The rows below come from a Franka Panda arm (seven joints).
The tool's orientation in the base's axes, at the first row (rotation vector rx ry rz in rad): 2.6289 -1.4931 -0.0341
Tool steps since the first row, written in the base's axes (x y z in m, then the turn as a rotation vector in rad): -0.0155 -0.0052 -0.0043 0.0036 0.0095 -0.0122; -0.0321 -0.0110 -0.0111 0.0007 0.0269 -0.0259; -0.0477 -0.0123 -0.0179 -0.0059 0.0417 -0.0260; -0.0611 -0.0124 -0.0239 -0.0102 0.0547 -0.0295
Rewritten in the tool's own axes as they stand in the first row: -0.0037 0.0154 0.0059 -0.0068 -0.0093 0.0110; -0.0075 0.0317 0.0145 -0.0237 -0.0172 0.0232; -0.0147 0.0450 0.0226 -0.0398 -0.0191 0.0225; -0.0217 0.0558 0.0296 -0.0533 -0.0224 0.0251
